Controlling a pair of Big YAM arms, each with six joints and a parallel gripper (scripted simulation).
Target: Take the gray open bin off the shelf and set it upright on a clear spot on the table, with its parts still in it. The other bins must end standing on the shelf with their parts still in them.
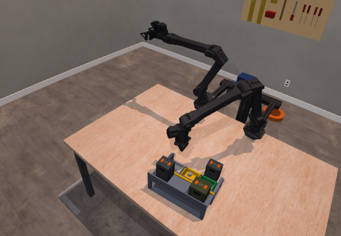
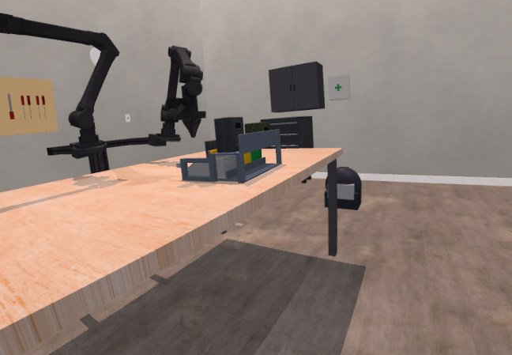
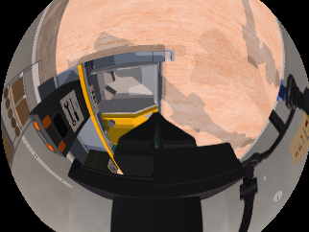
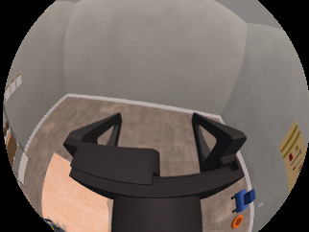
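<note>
My left gripper is now 120 mm above the gray open bin, 80 mm short of it and 10 mm to the right of it. From my left hand the other things lie so: yellow bin (120 mm to the left, 120 mm below, 60 mm ahead); gray shelf (130 mm to the left, 100 mm below, 90 mm ahead); green bin (230 mm to the left, 120 mm below, 50 mm ahead).
</note>
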